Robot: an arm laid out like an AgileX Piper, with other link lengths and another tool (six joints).
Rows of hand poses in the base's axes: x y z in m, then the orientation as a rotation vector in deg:
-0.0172 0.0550 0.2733 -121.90 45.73 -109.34
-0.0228 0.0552 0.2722 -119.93 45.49 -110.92
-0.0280 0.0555 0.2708 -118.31 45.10 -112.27
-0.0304 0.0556 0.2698 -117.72 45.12 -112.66
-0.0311 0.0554 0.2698 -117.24 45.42 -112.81
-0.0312 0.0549 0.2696 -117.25 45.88 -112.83
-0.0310 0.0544 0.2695 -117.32 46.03 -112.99
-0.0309 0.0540 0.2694 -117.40 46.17 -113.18
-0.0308 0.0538 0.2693 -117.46 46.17 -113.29
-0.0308 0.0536 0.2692 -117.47 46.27 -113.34
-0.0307 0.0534 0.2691 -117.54 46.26 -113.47
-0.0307 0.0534 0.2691 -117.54 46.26 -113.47
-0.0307 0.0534 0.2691 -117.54 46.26 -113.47
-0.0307 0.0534 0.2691 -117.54 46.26 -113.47
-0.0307 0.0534 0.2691 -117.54 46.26 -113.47
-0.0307 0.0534 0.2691 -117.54 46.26 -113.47
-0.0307 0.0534 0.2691 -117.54 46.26 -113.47
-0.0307 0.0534 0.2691 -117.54 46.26 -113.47
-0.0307 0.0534 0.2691 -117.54 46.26 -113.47
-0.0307 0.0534 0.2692 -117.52 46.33 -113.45
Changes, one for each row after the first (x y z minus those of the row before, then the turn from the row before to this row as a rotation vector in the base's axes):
-0.0056 0.0002 -0.0011 0.03 -1.74 -0.06
-0.0052 0.0003 -0.0014 -0.08 -1.47 0.03
-0.0024 0.0001 -0.0010 0.07 -0.48 -0.05
-0.0007 -0.0002 0.0000 0.24 -0.30 -0.14
-0.0001 -0.0005 -0.0002 0.11 0.06 -0.30
0.0002 -0.0005 -0.0001 -0.09 0.02 -0.19
0.0001 -0.0004 -0.0001 -0.12 0.01 -0.20
0.0001 -0.0002 -0.0001 -0.10 0.01 -0.07
0.0000 -0.0002 -0.0001 -0.01 0.00 -0.09
0.0001 -0.0002 -0.0001 -0.12 0.00 -0.07
0.0000 0.0000 0.0000 0.00 0.00 0.00
0.0000 0.0000 0.0000 0.00 0.00 0.00
0.0000 0.0000 0.0000 0.00 0.00 0.00
0.0000 0.0000 0.0000 0.00 0.00 0.00
0.0000 0.0000 0.0000 0.00 0.00 0.00
0.0000 0.0000 0.0000 0.00 0.00 0.00
0.0000 0.0000 0.0000 0.00 0.00 0.00
0.0000 0.0000 0.0000 0.00 0.00 0.00
0.0000 0.0000 0.0001 0.04 0.00 -0.03

